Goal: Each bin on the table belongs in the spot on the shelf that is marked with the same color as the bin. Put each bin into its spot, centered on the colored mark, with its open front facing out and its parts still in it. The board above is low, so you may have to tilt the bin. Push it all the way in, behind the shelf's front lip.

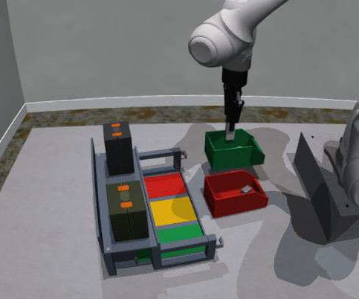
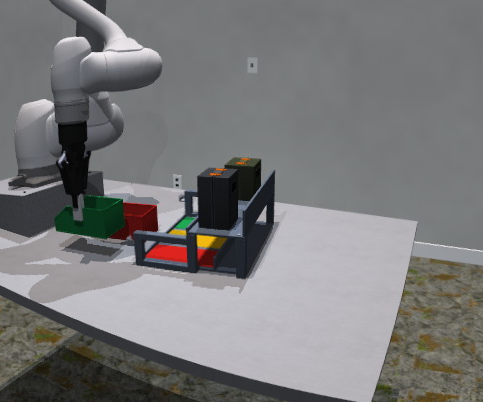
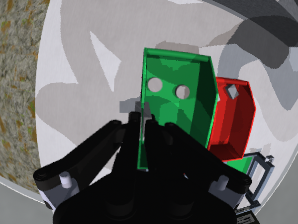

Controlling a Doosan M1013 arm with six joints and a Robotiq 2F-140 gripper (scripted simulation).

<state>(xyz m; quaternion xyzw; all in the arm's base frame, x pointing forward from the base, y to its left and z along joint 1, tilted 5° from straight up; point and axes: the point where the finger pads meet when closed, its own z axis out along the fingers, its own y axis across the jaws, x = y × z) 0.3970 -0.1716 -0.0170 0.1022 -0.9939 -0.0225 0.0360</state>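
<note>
Right now the green bin is 5 cm to the left of my hand, 4 cm below it and 1 cm behind it. Round my hand: red bin (19 cm to the left, 10 cm below, 1 cm behind).
</note>
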